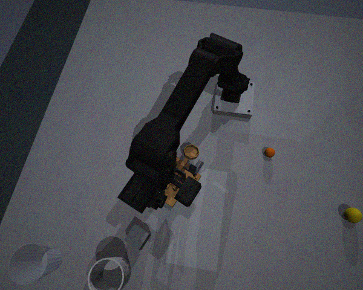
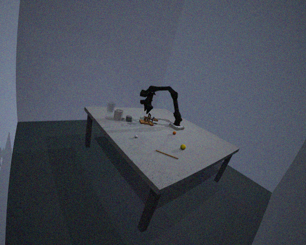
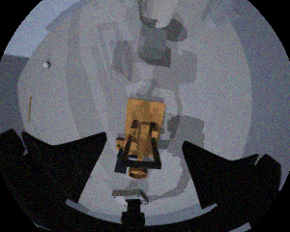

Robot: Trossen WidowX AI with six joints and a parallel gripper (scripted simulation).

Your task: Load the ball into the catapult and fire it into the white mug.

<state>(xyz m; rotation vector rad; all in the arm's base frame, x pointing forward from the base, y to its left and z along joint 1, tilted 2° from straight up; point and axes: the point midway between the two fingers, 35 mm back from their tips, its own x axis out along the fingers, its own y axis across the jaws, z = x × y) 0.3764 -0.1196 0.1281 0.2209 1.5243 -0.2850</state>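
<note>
The orange ball is 290 mm to the left of my gripper tip, 200 mm behind it and 100 mm below it. Also, from my gripper tip: grey cube (150 mm ahead, 90 mm below, 50 mm to the right); white mug (260 mm ahead, 90 mm below, 80 mm to the right); wooden catapult (70 mm behind, 60 mm below, 40 mm to the left).
</note>
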